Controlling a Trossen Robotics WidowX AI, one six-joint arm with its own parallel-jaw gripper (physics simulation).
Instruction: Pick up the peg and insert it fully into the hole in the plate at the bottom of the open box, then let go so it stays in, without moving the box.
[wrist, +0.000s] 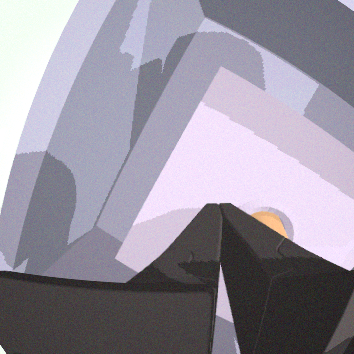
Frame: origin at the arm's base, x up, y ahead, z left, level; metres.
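Seen in the pictures: gripper, fingertip midpoint: (217, 215).
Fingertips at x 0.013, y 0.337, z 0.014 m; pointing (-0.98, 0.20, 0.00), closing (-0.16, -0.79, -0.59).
Offsets run from my fingertips to a thing's top centre. "spot": to the spot under its first point.
My gripper (217, 215) is shut and empty, its two dark fingertips pressed together low in the wrist view, inside or over the box. The orange peg @(dx +0.021, dy -0.021, dz -0.002 m) (270, 222) shows just right of the fingertips, within the round rim of the hole @(spot: dx -0.007, dy -0.025, dz -0.012 m) (289, 224) in the pale pink plate @(dx -0.006, dy -0.020, dz -0.002 m) (215, 160). The right finger hides the lower part of the peg and hole. The peg's visible part looks short and low in the hole; its exact depth cannot be told. The fingers hold no part of the peg.
The open grey-lilac box @(dx +0.031, dy -0.019, dz -0.002 m) (95, 130) surrounds the plate, with tall walls at the left and the upper right. A corner between walls stands at the top centre. Shadows fall across the walls and plate.
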